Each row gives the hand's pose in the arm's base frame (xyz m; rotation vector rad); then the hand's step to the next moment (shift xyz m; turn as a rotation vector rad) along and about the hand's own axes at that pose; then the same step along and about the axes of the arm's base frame.
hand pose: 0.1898 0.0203 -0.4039 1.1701 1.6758 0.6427
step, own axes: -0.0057 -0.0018 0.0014 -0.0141 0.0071 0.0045
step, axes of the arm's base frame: 0.0010 -0.0060 0.0003 0.0081 -0.0104 0.0097
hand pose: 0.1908 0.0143 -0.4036 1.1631 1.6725 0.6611
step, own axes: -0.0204 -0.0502 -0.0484 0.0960 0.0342 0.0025
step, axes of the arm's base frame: -0.0623 -0.0345 -0.0144 0.0075 0.1011 -0.0109
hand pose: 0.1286 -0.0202 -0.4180 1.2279 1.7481 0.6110
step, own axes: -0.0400 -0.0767 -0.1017 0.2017 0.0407 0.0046
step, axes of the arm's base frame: -0.1206 -0.0571 0.0042 0.0002 0.2003 -0.0472
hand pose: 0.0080 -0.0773 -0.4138 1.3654 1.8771 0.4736
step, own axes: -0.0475 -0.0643 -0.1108 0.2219 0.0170 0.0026
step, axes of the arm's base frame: -0.1177 -0.0526 0.0453 -0.0195 0.2107 -0.0691
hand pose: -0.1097 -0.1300 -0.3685 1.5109 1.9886 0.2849
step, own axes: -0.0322 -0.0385 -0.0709 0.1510 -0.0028 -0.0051
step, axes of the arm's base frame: -0.0672 -0.0288 0.0469 -0.0287 0.1400 -0.0490
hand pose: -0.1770 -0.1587 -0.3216 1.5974 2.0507 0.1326
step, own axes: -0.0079 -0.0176 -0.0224 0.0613 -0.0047 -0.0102
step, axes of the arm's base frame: -0.0245 -0.0071 0.0150 -0.0185 0.0577 -0.0143
